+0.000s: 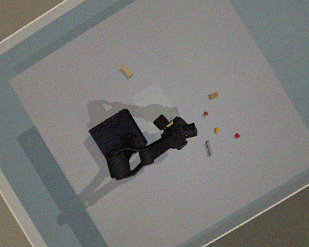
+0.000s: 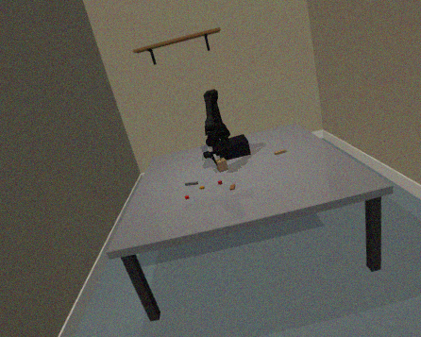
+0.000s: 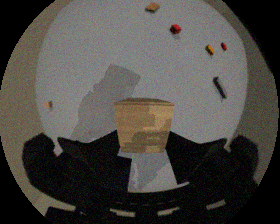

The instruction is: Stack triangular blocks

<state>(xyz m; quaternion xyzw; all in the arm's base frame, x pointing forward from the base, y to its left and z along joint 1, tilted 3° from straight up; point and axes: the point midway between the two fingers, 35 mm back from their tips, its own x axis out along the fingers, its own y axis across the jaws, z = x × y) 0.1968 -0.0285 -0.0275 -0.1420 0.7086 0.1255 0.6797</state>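
My gripper tip is now 1 cm below the tan triangular block. The rest, counted from my gripper tip: grey bar: 17 cm to the right, 17 cm ahead, 3 cm below; then orange cube: 25 cm ahead, 9 cm to the right, 3 cm below.
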